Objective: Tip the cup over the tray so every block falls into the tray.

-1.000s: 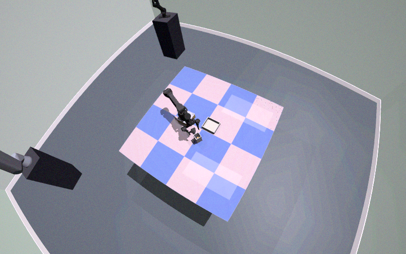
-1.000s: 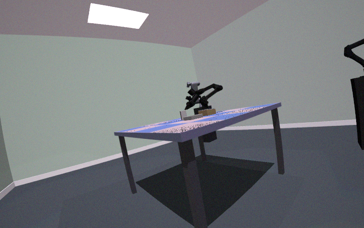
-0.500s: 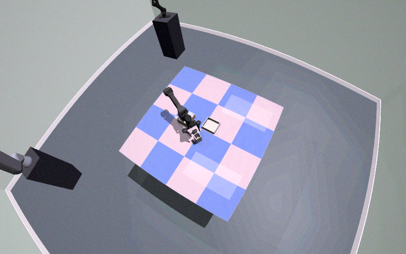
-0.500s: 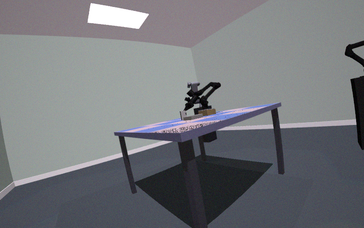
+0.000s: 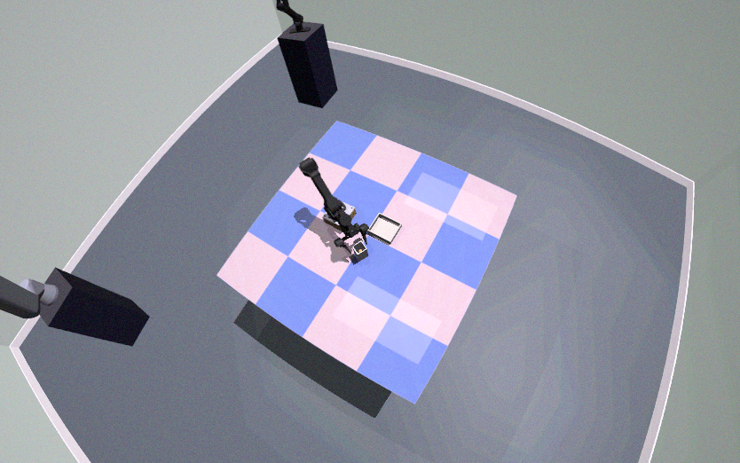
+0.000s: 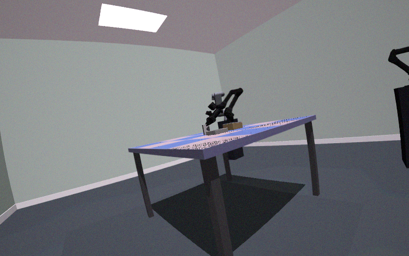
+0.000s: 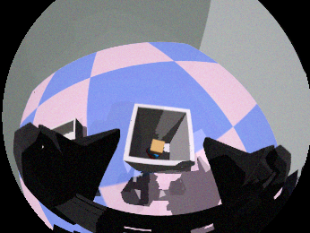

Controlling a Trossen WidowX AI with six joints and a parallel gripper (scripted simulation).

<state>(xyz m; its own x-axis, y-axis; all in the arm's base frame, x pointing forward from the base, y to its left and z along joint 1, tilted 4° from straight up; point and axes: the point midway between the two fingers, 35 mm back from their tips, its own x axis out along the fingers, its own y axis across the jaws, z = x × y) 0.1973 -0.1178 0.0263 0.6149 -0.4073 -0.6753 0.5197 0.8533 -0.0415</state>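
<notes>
Now: gripper tip 50 mm above the grey cup. Round my gripper tip: red block: 70 mm below.
</notes>
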